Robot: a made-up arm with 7 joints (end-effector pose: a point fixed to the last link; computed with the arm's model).
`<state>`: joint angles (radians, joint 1 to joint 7).
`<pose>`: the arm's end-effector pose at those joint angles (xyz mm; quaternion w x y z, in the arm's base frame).
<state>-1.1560 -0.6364 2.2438 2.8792 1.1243 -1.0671 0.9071</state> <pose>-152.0 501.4 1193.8 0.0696 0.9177 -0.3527 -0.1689</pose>
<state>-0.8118 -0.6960 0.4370 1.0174 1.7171 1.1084 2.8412</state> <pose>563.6 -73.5 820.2 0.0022 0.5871 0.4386 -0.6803</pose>
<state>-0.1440 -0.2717 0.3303 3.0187 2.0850 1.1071 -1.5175</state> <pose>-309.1 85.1 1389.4 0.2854 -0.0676 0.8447 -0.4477</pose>
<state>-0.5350 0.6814 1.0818 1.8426 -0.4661 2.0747 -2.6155</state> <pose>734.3 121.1 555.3 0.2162 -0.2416 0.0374 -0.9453</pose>
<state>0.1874 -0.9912 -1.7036 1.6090 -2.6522 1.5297 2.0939</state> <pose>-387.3 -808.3 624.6 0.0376 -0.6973 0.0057 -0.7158</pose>
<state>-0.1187 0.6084 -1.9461 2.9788 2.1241 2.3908 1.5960</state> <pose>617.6 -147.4 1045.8 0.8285 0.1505 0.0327 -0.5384</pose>
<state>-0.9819 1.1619 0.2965 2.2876 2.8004 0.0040 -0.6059</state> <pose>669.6 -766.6 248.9 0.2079 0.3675 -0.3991 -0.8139</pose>
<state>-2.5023 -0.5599 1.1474 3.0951 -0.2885 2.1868 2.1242</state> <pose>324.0 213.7 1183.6 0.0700 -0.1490 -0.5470 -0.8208</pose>
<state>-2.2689 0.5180 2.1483 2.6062 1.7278 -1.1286 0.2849</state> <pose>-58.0 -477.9 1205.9 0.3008 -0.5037 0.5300 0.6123</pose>
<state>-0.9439 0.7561 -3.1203 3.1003 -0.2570 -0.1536 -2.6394</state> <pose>408.9 -702.4 1089.8 0.4120 -0.5104 -0.7205 -0.2249</pose>
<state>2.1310 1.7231 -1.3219 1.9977 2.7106 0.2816 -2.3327</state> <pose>187.9 941.7 94.7 0.1440 -0.1645 -0.5642 0.7961</pose>
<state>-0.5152 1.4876 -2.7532 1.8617 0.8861 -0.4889 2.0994</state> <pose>406.1 -535.8 1080.7 0.2750 -0.4717 -0.8366 -0.0429</pose>
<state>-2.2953 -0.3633 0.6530 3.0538 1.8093 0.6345 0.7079</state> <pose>265.7 258.8 1374.4 0.4942 0.1232 -0.8601 0.0292</pose>
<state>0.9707 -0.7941 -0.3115 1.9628 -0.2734 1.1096 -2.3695</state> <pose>221.2 -112.5 1295.4 0.0454 0.6838 0.3330 -0.6477</pose>
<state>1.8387 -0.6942 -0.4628 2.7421 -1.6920 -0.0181 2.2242</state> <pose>201.5 -453.5 1334.2 0.0720 0.6711 -0.7190 -0.1657</pose>
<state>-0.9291 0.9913 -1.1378 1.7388 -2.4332 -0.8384 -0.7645</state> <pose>-127.4 -868.3 324.2 0.3481 0.0402 0.2088 0.9130</pose>
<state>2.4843 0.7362 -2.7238 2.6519 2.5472 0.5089 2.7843</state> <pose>-334.9 469.9 1298.3 0.3890 0.6798 0.6217 -0.0012</pose>
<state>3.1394 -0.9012 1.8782 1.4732 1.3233 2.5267 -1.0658</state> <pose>428.4 -514.0 368.2 0.8179 0.5462 -0.1172 0.1377</pose>
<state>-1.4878 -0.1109 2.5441 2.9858 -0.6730 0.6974 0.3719</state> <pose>4.5 117.4 1443.6 0.4340 0.0547 -0.8845 0.1622</pose>
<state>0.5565 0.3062 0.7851 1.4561 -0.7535 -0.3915 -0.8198</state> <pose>220.1 784.2 645.8 0.0463 0.1196 0.7397 -0.6606</pose>
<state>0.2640 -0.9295 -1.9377 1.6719 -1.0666 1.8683 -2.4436</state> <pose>-345.1 -739.9 401.8 0.7750 0.1904 -0.0699 0.5985</pose>
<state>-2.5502 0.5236 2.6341 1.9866 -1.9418 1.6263 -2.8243</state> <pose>177.2 -284.5 1245.0 0.2481 -0.2217 0.6606 0.6730</pose>
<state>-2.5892 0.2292 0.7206 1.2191 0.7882 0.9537 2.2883</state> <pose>-199.6 -719.3 392.2 0.4202 -0.4574 0.0386 0.7828</pose>
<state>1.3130 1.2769 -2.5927 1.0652 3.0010 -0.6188 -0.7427</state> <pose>327.8 -247.6 903.0 0.1054 -0.1087 -0.7065 -0.6914</pose>
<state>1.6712 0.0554 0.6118 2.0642 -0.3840 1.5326 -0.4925</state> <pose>-368.8 556.4 1006.4 0.0012 -0.0540 -0.3302 0.9424</pose>
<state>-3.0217 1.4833 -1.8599 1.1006 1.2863 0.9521 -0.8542</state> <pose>-164.3 734.0 516.6 0.2895 -0.1332 -0.4177 0.8509</pose>
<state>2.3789 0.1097 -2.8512 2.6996 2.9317 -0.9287 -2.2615</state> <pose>197.9 -44.9 1330.0 0.5683 -0.1481 -0.7511 -0.3016</pose>
